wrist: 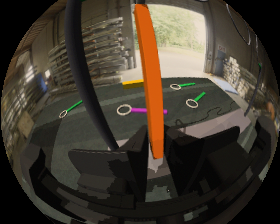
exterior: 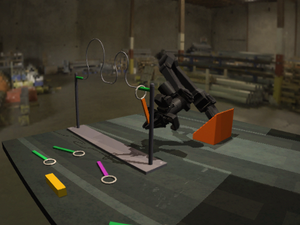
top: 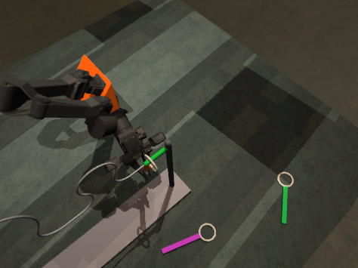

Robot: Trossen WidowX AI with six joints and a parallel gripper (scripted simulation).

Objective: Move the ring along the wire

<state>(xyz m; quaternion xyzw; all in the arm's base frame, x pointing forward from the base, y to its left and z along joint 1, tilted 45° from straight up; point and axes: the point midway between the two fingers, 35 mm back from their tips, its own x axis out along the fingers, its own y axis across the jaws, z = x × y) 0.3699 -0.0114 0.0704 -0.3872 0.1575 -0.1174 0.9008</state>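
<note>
Right now my gripper tip is 10 mm short of the orange-handled ring and 100 mm below it. Also, from my gripper tip: green-handled ring: 270 mm ahead, 330 mm to the left, 130 mm below; yellow block: 370 mm ahead, 120 mm below; magenta-handled ring: 190 mm ahead, 10 mm to the left, 130 mm below.
</note>
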